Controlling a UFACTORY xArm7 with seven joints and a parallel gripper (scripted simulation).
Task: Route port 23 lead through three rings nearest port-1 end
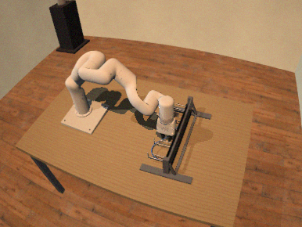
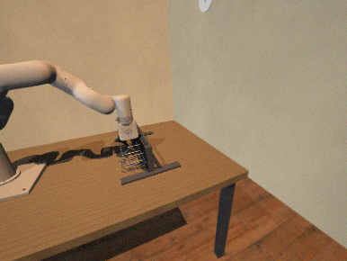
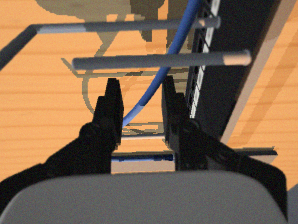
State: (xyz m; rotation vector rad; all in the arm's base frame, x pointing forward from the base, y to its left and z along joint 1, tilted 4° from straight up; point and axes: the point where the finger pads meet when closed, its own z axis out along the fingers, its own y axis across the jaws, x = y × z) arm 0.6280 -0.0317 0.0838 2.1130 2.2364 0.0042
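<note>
Now: the dark rack 6 cm ahead of my hand, 5 cm to the left of it and 1 cm below it.
</note>
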